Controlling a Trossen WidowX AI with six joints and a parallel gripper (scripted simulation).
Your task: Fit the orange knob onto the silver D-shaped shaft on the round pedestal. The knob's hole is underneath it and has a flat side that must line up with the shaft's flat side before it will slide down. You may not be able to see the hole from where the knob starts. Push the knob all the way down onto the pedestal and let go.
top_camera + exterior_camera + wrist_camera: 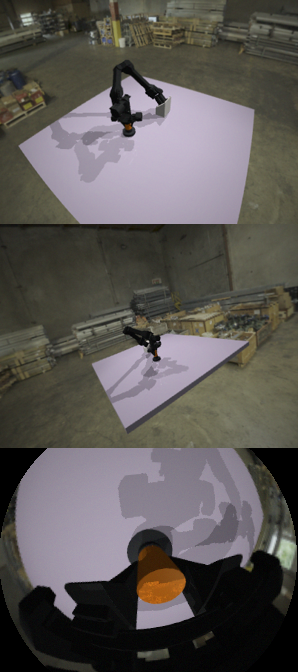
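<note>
The round pedestal is 2 cm below my gripper tip. The rest, counted from my gripper tip: orange knob: 3 cm above.
</note>
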